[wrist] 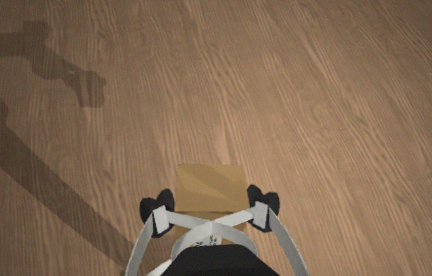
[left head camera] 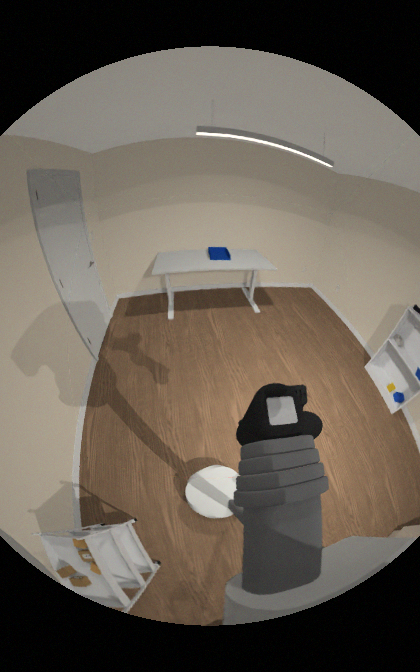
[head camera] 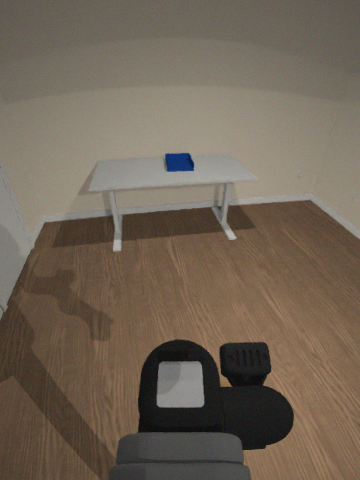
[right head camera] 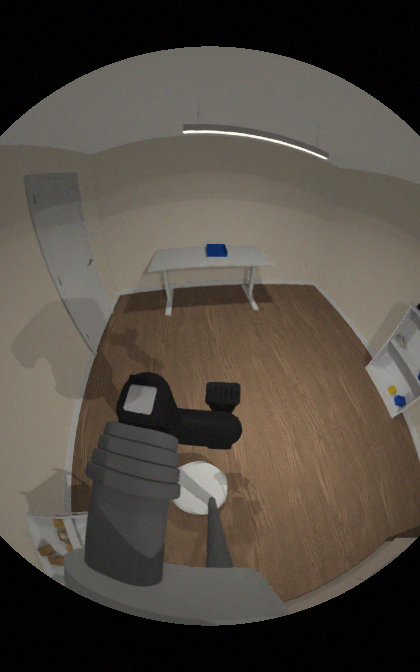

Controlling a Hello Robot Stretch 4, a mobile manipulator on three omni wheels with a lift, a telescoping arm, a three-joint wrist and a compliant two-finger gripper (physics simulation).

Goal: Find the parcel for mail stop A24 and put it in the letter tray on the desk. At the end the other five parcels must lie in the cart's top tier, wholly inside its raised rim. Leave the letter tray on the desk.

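Frame: origin at the robot's base, x left, y back, z up, level; metres.
Where they show: gripper, between the fingertips: (wrist: 210, 202).
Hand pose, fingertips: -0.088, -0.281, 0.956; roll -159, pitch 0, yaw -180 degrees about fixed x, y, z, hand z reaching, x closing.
After its pixels a point has its place, as x, y, z.
In the wrist view my gripper (wrist: 210, 202) {-0.088, -0.281, 0.956} is shut on a brown cardboard parcel (wrist: 211, 187) {-0.090, -0.288, 0.995}, one black fingertip at each side. A white label shows partly below, behind the finger straps; its print cannot be read. The blue letter tray (head camera: 179, 162) {-0.016, -2.570, 0.695} (left head camera: 219, 253) (right head camera: 216, 250) sits on the white desk (head camera: 135, 172) {0.407, -2.281, 0.692} (left head camera: 180, 261) (right head camera: 180, 259), straight ahead across the floor. The white cart (left head camera: 116, 592) (right head camera: 37, 542) stands at the lower left, with several brown parcels (left head camera: 80, 581) (right head camera: 46, 550) in its top tier. Their labels are too small to read.
A white shelf unit (left head camera: 381, 390) (right head camera: 382, 392) with blue and yellow things stands at the right wall. A grey door (left head camera: 65, 250) (right head camera: 62, 250) is at the left. My round white base (left head camera: 212, 480) (right head camera: 205, 475) is on the wooden floor, with the cart behind it to the left.
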